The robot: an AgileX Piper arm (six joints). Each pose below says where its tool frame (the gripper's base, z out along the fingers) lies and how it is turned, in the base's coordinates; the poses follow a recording.
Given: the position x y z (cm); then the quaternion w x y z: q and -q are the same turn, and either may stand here.
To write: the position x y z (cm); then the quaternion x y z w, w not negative. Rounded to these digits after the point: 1 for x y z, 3 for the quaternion.
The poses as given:
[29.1 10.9 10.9 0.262 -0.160 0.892 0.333]
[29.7 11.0 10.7 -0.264 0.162 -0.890 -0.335]
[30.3 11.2 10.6 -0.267 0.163 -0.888 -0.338]
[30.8 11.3 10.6 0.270 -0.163 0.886 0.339]
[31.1 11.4 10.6 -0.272 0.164 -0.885 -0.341]
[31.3 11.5 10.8 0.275 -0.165 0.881 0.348]
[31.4 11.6 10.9 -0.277 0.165 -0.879 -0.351]
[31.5 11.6 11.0 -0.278 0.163 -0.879 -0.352]
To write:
[29.1 10.9 10.9 -0.160 0.892 0.333 0.262]
[29.7 11.0 10.7 -0.162 0.890 0.335 0.264]
[30.3 11.2 10.6 -0.163 0.888 0.338 0.267]
[30.8 11.3 10.6 -0.163 0.886 0.339 0.270]
[31.1 11.4 10.6 -0.164 0.885 0.341 0.272]
[31.3 11.5 10.8 -0.165 0.881 0.348 0.275]
[31.4 11.6 10.9 -0.165 0.879 0.351 0.277]
[31.5 11.6 11.0 -0.163 0.879 0.352 0.278]

